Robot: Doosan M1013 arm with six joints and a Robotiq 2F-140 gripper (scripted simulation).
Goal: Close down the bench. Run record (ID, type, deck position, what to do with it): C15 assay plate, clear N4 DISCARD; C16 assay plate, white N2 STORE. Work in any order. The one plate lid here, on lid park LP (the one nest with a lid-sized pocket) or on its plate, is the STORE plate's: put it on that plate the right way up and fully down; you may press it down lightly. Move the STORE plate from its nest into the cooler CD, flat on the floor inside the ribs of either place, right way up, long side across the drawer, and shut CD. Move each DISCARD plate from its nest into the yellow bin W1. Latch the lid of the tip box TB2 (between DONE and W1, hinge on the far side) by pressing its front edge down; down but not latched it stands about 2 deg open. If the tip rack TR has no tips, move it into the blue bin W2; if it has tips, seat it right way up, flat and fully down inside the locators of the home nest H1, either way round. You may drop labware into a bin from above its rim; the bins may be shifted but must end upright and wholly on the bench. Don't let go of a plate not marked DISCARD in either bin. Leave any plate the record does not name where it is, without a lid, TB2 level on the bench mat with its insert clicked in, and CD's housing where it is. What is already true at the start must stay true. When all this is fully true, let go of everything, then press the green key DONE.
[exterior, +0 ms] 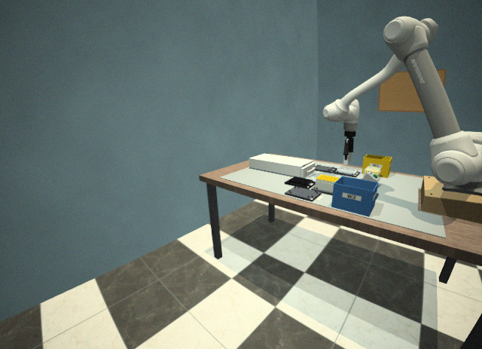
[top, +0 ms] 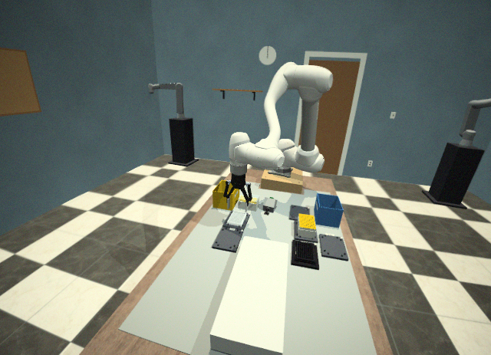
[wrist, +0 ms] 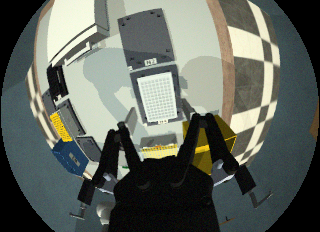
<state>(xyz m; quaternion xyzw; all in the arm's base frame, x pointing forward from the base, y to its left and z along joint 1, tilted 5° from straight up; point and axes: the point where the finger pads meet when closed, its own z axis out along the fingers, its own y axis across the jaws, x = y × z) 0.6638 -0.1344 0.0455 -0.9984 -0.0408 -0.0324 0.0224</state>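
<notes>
The clear plate lies 80 mm below my hand. Round my hand: tip box TB2: 180 mm behind, 10 mm to the left, 60 mm below; then yellow bin W1: 170 mm behind, 140 mm to the right, 60 mm below; then grey nest: 170 mm ahead, 20 mm to the left, 100 mm below.
</notes>
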